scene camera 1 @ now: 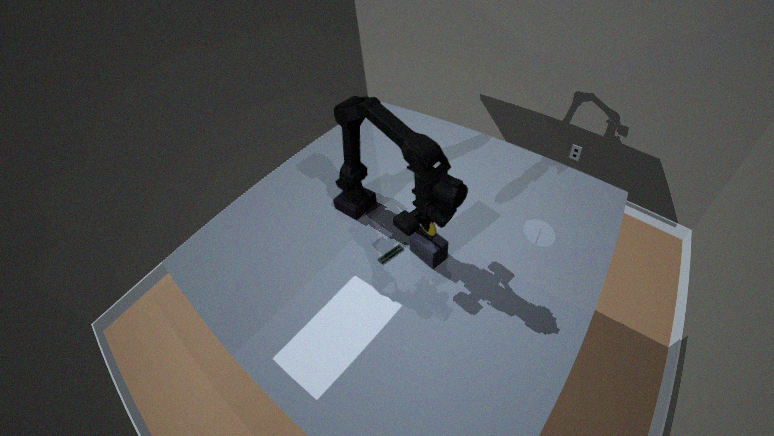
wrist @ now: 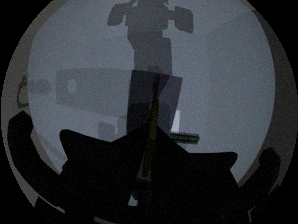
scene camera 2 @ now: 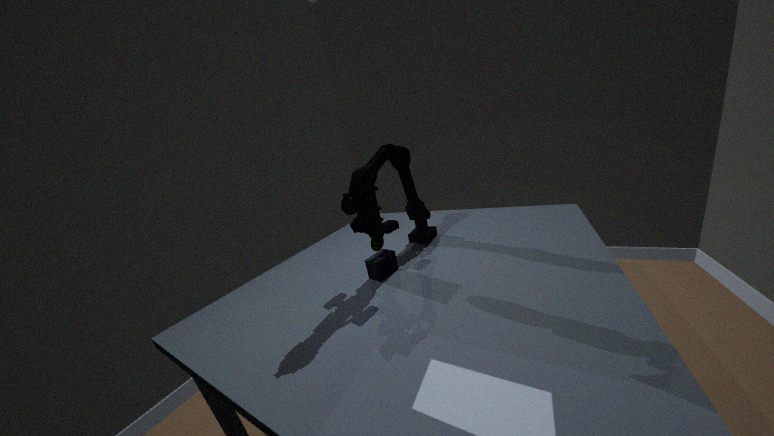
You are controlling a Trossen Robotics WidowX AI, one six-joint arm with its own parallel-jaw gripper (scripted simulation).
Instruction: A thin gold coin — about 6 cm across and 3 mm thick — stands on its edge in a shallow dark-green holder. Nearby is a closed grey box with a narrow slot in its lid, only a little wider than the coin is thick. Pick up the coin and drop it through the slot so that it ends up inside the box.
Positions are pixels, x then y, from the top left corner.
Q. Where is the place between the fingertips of the gripper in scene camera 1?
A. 427, 230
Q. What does the gripper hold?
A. A gold coin.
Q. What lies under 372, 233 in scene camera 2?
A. The gripper.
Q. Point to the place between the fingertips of the gripper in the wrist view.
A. At 150, 127
